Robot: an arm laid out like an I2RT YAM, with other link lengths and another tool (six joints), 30 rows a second.
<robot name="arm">
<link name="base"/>
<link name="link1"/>
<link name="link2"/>
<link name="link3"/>
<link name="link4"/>
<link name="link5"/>
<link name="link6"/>
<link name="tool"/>
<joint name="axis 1" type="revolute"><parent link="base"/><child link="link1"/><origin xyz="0 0 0.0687"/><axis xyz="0 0 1"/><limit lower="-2.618" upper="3.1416"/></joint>
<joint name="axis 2" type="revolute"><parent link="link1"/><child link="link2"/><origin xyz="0.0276 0.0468 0.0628"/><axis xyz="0 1 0"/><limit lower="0" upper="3.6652"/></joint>
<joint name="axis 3" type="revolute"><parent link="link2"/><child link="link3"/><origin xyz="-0.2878 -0.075 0"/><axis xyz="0 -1 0"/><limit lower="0" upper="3.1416"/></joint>
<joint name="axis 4" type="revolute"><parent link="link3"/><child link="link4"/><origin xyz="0.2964 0.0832 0.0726"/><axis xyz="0 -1 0"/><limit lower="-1.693" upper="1.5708"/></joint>
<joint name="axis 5" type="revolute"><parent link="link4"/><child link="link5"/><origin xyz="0.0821 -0.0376 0.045"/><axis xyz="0 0 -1"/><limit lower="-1.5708" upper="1.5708"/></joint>
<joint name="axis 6" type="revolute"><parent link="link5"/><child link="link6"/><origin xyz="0.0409 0 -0.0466"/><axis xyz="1 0 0"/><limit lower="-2.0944" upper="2.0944"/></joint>
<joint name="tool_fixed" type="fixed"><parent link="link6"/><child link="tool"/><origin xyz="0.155 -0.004 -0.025" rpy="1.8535 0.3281 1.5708"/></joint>
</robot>
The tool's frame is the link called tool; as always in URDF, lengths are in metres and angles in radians.
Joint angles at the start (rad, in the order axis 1, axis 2, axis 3, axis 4, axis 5, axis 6):
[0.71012, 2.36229, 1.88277, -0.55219, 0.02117, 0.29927]
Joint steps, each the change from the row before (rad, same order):
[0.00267, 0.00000, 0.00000, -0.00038, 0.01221, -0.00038]
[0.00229, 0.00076, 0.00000, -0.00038, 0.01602, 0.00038]
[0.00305, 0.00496, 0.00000, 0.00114, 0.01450, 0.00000]
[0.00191, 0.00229, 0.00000, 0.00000, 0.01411, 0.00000]
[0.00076, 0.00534, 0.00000, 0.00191, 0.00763, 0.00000]
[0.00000, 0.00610, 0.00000, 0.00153, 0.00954, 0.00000]
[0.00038, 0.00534, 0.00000, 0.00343, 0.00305, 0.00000]
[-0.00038, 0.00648, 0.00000, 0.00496, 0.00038, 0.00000]
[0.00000, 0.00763, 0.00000, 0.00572, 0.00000, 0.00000]
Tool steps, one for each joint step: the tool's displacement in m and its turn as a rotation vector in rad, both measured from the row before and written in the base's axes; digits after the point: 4 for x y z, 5 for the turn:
[0.0003, -0.0006, 0.0000, -0.00834, -0.00667, -0.00327]
[0.0009, -0.0014, -0.0005, -0.01099, -0.00803, -0.00625]
[0.0003, -0.0009, -0.0028, -0.01191, -0.00531, -0.00435]
[0.0007, -0.0014, -0.0013, -0.01065, -0.00628, -0.00525]
[0.0005, -0.0009, -0.0030, -0.00721, -0.00177, -0.00310]
[0.0009, -0.0017, -0.0035, -0.00922, -0.00201, -0.00479]
[0.0003, -0.0002, -0.0029, -0.00325, -0.00031, -0.00114]
[0.0005, 0.0000, -0.0034, -0.00125, 0.00092, -0.00057]
[0.0003, 0.0002, -0.0041, -0.00126, 0.00143, 0.00000]

